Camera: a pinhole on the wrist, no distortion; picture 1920 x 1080 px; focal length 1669.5 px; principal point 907.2 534.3 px. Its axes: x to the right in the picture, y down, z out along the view. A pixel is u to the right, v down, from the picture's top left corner.
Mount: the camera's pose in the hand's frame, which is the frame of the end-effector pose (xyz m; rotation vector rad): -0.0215 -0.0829 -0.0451 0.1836 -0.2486 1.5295
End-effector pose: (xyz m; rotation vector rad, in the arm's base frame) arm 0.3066 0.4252 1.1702 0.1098 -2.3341 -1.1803
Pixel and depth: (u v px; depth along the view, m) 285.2 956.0 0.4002
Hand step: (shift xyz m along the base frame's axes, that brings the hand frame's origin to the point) -0.0693 0.0530 -0.4585
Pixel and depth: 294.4 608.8 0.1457
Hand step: -0.0347 -0.0383 -0.1877
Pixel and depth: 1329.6 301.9 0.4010
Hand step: -0.2092 0.2048 -0.2469
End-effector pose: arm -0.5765 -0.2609 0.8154 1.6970 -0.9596 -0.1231
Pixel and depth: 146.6 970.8 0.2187
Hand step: -0.0077 -0.0352 -0.2849
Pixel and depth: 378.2 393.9 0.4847
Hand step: -0.0141 -0.2709 -0.4511
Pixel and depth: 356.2 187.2 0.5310
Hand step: 0.0274 -0.3440 -0.4713
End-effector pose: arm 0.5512 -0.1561 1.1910 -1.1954 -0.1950 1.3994
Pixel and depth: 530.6 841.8 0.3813
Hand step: -0.0716 0.1330 0.3846
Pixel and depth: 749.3 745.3 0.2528
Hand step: -0.0435 0.0910 0.2458
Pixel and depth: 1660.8 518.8 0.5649
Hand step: -0.4259 0.2635 0.2700
